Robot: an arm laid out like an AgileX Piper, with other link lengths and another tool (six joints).
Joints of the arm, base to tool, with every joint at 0 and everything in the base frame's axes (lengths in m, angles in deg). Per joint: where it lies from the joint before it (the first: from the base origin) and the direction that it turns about. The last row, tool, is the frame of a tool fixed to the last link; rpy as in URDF.
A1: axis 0 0 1 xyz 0 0 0.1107
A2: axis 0 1 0 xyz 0 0 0
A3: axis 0 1 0 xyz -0.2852 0 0.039
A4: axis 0.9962 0 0.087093 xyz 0.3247 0 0.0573
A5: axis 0 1 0 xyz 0 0 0
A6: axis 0.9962 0 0.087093 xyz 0.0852 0 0.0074
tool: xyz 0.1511 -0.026 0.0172 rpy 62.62 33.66 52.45
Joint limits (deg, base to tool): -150..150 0..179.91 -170..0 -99.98..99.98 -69.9..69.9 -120..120
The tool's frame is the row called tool.
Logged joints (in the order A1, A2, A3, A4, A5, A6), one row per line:
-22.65 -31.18 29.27 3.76 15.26 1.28
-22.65 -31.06 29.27 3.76 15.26 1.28
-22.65 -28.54 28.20 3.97 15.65 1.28
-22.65 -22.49 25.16 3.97 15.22 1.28
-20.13 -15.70 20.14 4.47 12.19 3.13
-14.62 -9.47 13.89 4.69 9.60 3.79
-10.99 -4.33 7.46 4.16 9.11 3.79
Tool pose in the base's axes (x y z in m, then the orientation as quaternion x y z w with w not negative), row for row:
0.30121 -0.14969 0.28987 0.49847 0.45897 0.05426 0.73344
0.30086 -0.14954 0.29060 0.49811 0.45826 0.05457 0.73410
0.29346 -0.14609 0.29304 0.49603 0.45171 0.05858 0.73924
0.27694 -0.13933 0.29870 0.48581 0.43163 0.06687 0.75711
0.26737 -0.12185 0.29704 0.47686 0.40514 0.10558 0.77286
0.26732 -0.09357 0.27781 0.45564 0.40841 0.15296 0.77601
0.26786 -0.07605 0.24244 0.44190 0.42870 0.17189 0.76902
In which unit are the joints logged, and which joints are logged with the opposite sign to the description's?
The joints are logged in degrees. Opposite sign: A2, A3.
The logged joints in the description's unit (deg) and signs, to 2 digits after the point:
-22.65 31.18 -29.27 3.76 15.26 1.28
-22.65 31.06 -29.27 3.76 15.26 1.28
-22.65 28.54 -28.20 3.97 15.65 1.28
-22.65 22.49 -25.16 3.97 15.22 1.28
-20.13 15.70 -20.14 4.47 12.19 3.13
-14.62 9.47 -13.89 4.69 9.60 3.79
-10.99 4.33 -7.46 4.16 9.11 3.79

